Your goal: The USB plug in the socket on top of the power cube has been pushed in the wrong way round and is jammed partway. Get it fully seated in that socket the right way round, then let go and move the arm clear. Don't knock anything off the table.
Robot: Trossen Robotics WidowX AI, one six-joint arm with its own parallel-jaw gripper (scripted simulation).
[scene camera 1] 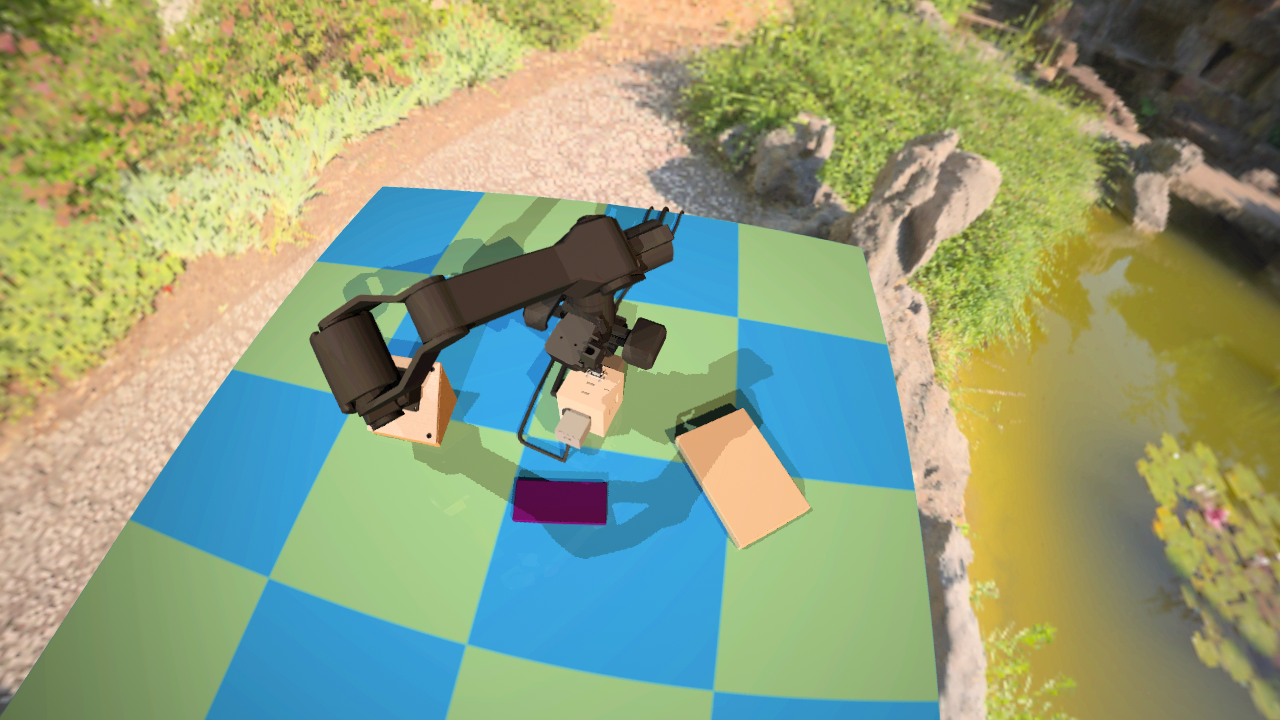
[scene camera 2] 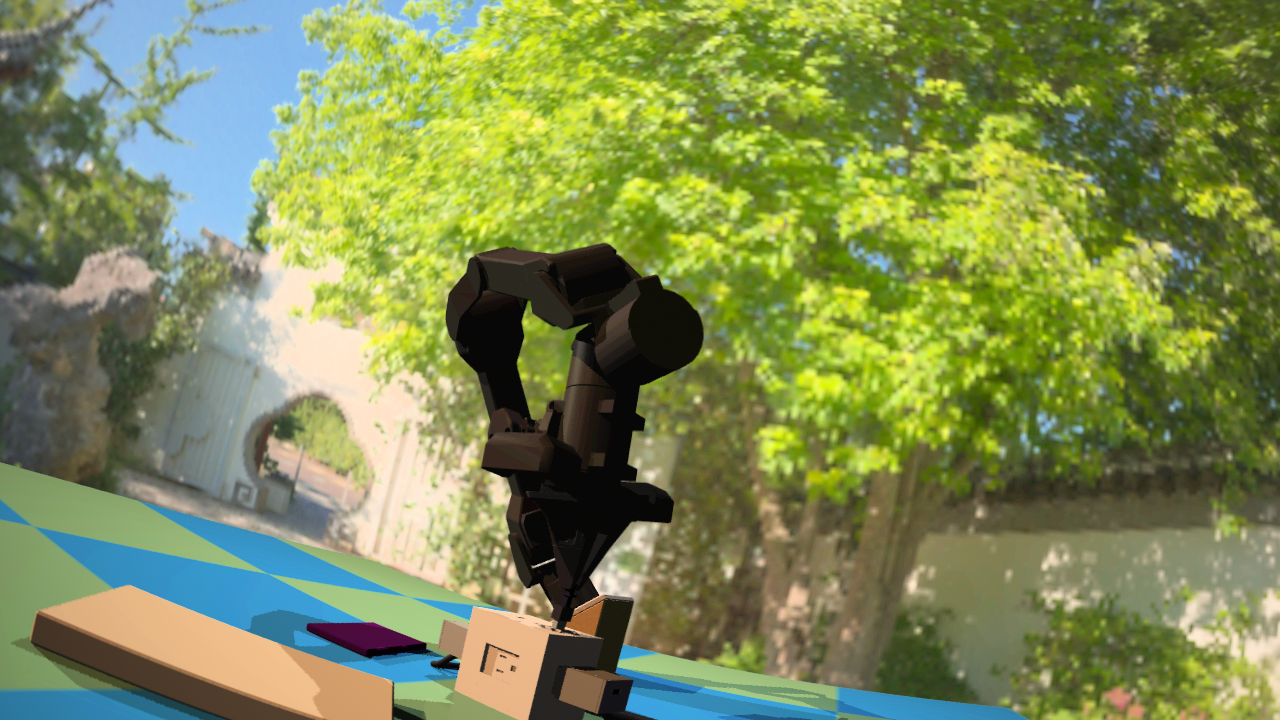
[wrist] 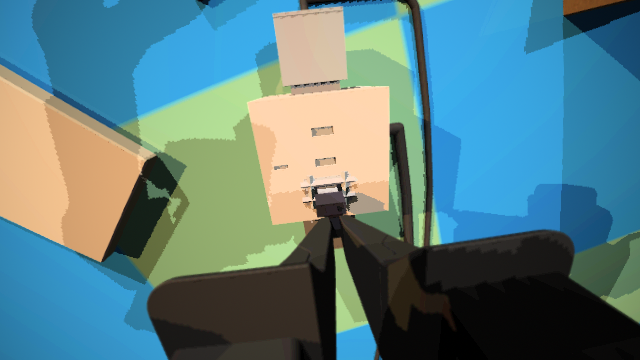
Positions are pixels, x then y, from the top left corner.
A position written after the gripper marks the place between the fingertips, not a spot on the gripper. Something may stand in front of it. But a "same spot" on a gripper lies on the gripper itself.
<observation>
gripper: scene camera 1; scene camera 2; wrist 334, 225
flat tan board: scene camera 1; scene camera 2 130, 634; wrist
same spot on flat tan board: (wrist: 77, 181) = (scene camera 1: 717, 446)
same spot on gripper: (scene camera 1: 611, 344) = (scene camera 2: 541, 484)
</observation>
